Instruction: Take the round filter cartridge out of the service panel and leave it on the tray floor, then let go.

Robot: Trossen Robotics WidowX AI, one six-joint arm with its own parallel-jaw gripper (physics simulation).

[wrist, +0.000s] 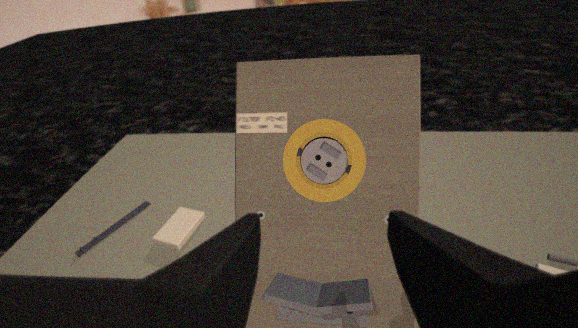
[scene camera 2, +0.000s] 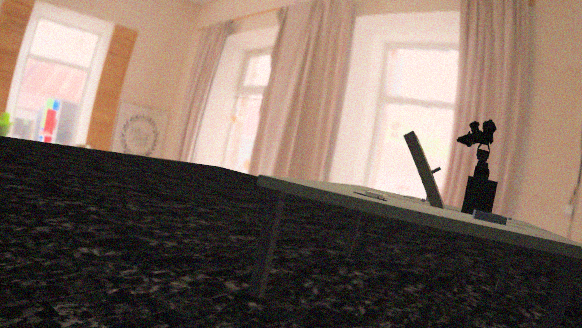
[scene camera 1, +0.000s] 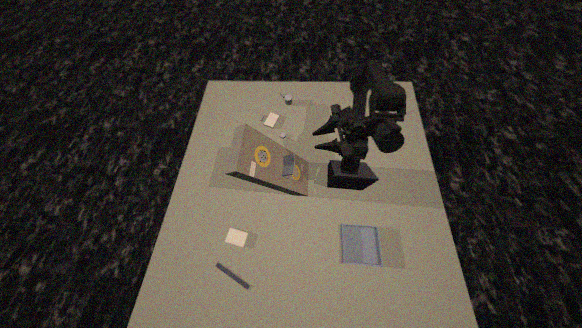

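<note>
The round grey filter cartridge (scene camera 1: 262, 156) (wrist: 323, 160) sits inside a yellow ring on the tilted brown service panel (scene camera 1: 276, 159) (scene camera 2: 422, 167) (wrist: 327, 90). Its face shows two dark holes and two rectangular recesses. My gripper (scene camera 1: 315, 140) (scene camera 2: 459, 140) (wrist: 324, 224) is partly open with nothing between its fingers. It is in front of the panel, apart from the cartridge; in the wrist view the fingertips appear below the ring, one towards each side of the panel. The shallow bluish tray (scene camera 1: 360, 245) (scene camera 2: 490, 217) lies on the table.
A grey-blue angled bracket (scene camera 1: 288, 165) (scene camera 2: 436, 170) (wrist: 320, 295) juts from the panel below the cartridge, near a second yellow ring (scene camera 1: 298, 173). A pale block (scene camera 1: 236, 237) (wrist: 180, 226) and a dark bar (scene camera 1: 232, 276) (wrist: 112, 229) lie on the table. Another pale block (scene camera 1: 271, 119) and a small cylinder (scene camera 1: 288, 100) are behind the panel.
</note>
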